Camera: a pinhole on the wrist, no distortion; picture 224 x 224 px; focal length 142.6 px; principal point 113.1 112.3 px. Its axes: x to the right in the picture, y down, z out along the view. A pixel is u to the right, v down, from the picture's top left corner.
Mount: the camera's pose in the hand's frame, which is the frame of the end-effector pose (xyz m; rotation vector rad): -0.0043 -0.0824 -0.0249 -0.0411 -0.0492 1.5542
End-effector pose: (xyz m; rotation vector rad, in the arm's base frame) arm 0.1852 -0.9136 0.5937 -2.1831 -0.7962 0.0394
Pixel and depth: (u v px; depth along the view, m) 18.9 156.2 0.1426
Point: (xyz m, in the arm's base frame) 0.0137 -0.7825 0.6253
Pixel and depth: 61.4 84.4 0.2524
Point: 0.0518 -0.6570 0.5656
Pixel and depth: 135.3 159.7 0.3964
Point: -0.0527 -0.7455 0.3242
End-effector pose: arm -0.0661 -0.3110 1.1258 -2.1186 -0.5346 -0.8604
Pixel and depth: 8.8 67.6 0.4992
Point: -0.0699 0.3539 1.2102
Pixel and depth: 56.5 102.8 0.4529
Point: -0.0586 0.1870 1.0537
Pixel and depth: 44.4 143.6 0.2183
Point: -0.1502 -0.0528 1.0820
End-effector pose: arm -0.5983 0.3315 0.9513 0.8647 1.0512 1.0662
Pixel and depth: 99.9 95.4 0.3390
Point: -0.2642 0.2964 0.9290
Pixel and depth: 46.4 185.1 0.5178
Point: -0.1000 -0.0743 0.8597
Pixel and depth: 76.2 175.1 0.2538
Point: -0.3655 0.1520 0.9092
